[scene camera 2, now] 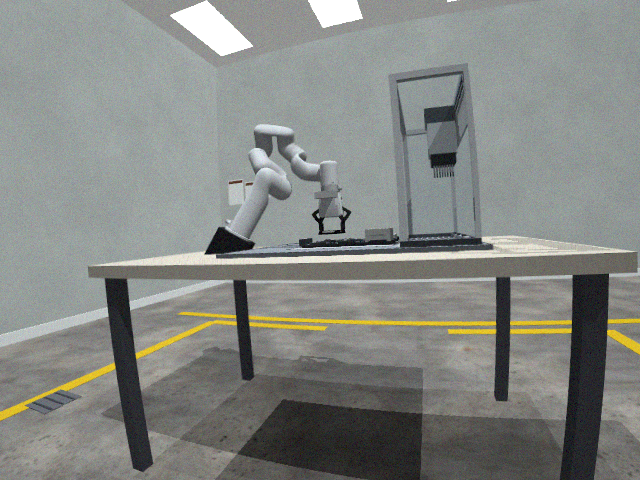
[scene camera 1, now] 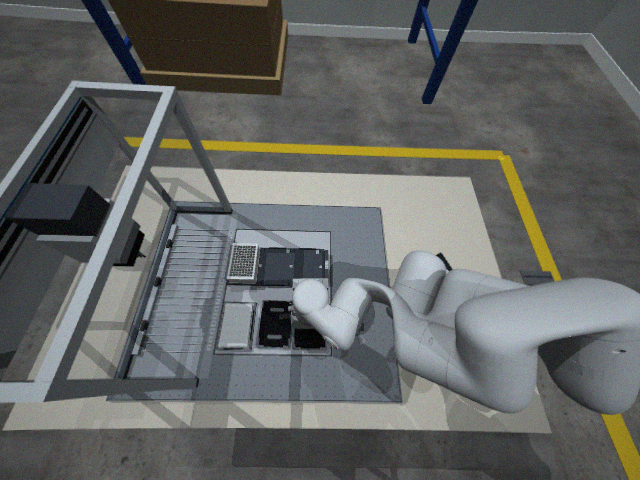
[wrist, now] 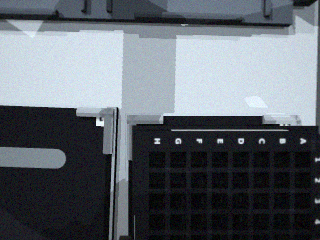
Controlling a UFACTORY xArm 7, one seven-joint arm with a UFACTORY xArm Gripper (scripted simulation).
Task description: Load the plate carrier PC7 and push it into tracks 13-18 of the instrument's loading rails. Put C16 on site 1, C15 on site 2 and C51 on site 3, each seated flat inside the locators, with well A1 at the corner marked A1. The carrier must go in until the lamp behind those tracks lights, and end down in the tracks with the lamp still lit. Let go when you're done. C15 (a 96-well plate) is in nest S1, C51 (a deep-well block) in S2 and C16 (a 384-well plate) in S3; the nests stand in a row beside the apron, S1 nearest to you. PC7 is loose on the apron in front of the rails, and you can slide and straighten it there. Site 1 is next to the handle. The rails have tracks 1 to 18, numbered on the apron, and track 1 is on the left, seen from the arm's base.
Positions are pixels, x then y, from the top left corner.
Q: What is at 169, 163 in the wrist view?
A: A black 96-well plate C15.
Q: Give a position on a dark carrier PC7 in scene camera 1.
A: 278, 266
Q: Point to a nest S2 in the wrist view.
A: At 78, 193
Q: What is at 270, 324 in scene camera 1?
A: A nest S2.
